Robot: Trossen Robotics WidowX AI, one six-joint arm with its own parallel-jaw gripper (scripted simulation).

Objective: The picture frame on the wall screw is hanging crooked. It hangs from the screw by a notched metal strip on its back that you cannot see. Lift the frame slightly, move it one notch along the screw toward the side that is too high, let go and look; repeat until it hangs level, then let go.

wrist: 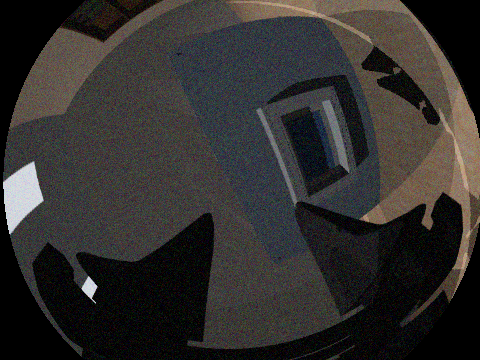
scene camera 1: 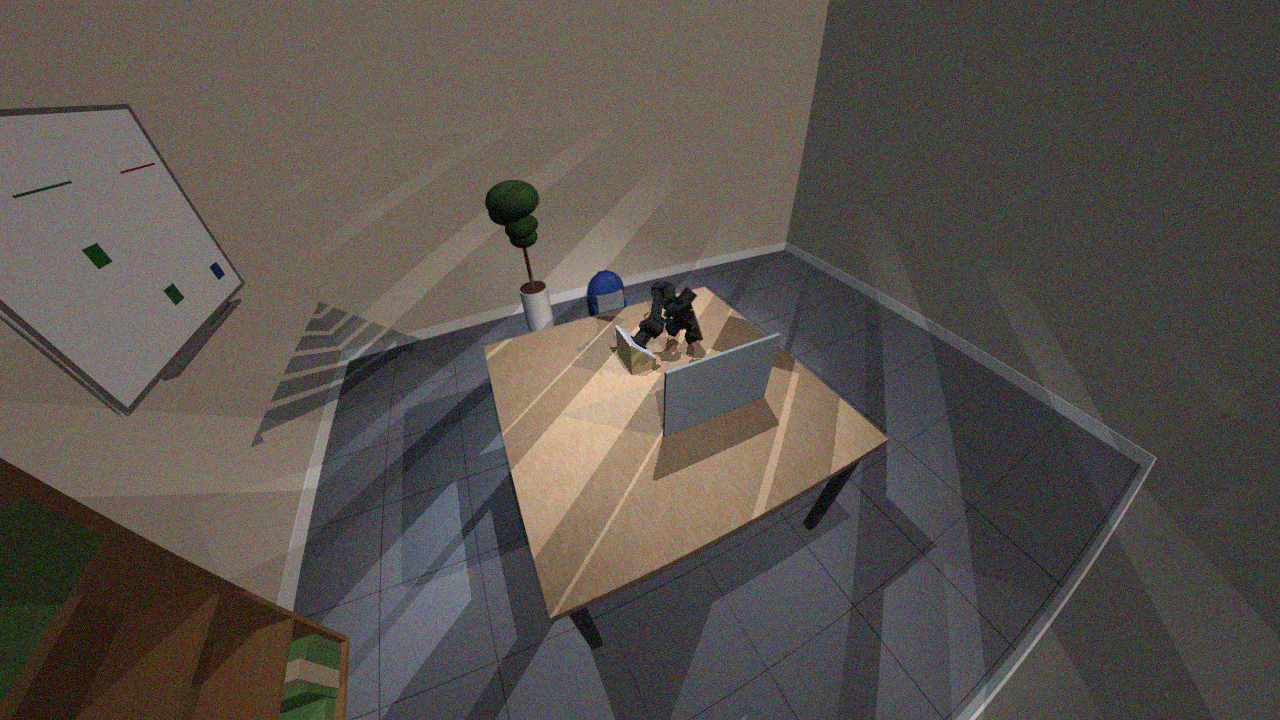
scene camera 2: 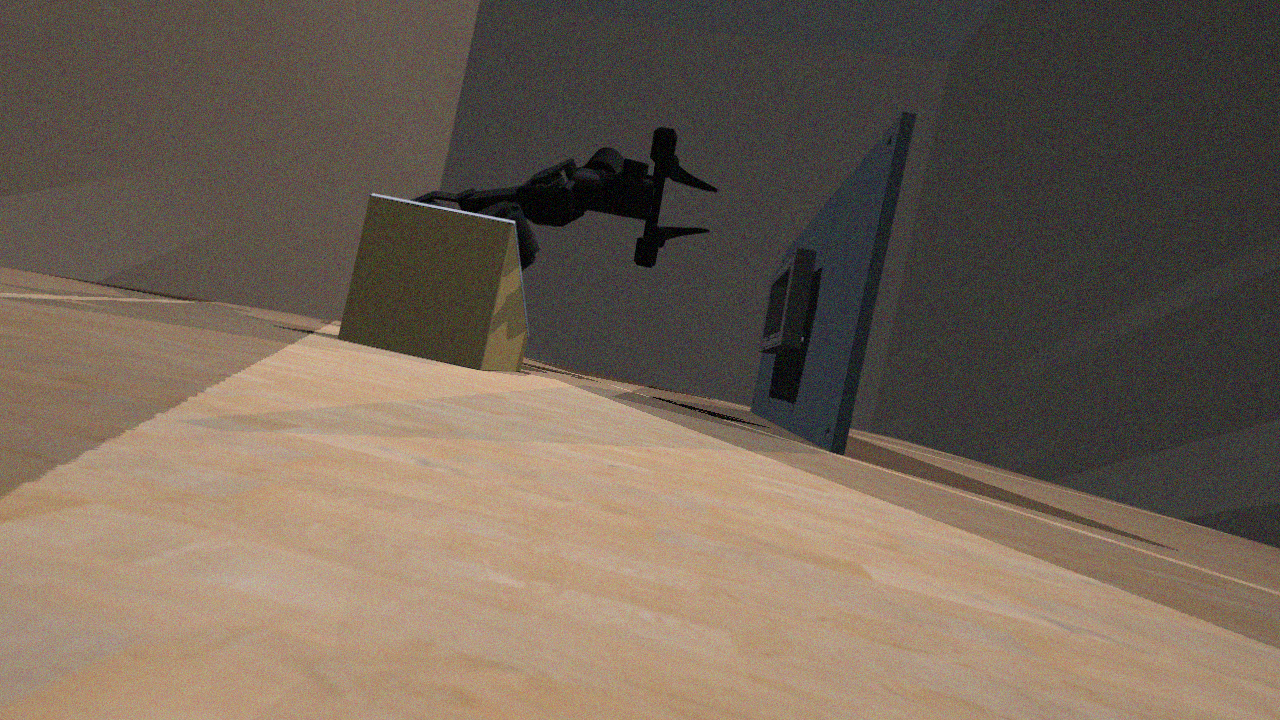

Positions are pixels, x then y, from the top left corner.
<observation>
my gripper: wrist; scene camera 1 700,334; scene camera 2
same spot on my gripper: (scene camera 2: pixel 657 236) = (wrist: pixel 414 235)
</observation>
